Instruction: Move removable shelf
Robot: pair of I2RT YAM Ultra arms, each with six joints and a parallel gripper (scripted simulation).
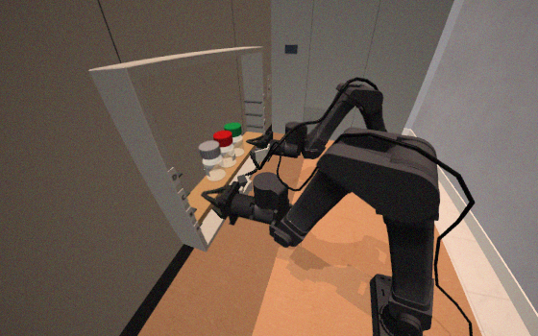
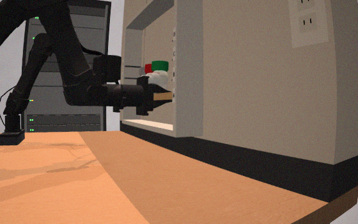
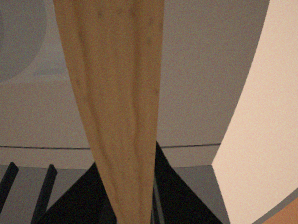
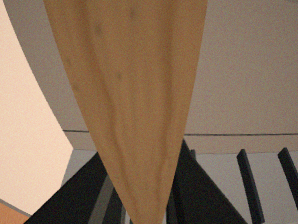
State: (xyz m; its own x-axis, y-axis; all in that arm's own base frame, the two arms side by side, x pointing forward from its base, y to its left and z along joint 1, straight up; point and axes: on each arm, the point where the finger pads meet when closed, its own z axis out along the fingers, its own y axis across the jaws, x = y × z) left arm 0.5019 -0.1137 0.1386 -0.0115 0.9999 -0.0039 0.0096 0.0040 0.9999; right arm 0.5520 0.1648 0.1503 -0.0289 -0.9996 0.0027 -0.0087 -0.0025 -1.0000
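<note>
My left gripper is now 7 cm to the left of the grey-capped bottle, 6 cm below it and 1 cm short of it. From my left hand the other things lie so: green-capped bottle 20 cm to the right, 6 cm above, 2 cm ahead; wall rack 15 cm to the right, 11 cm above, 1 cm ahead; wooden shelf 15 cm to the right, 2 cm ahead.
Now: the green-capped bottle 90 mm to the left of my right hand and 60 mm above it. Round my right hand: wall rack (10 mm behind, 150 mm to the left, 110 mm above); wooden shelf (10 mm behind, 150 mm to the left); grey-capped bottle (10 mm behind, 220 mm to the left, 60 mm above).
</note>
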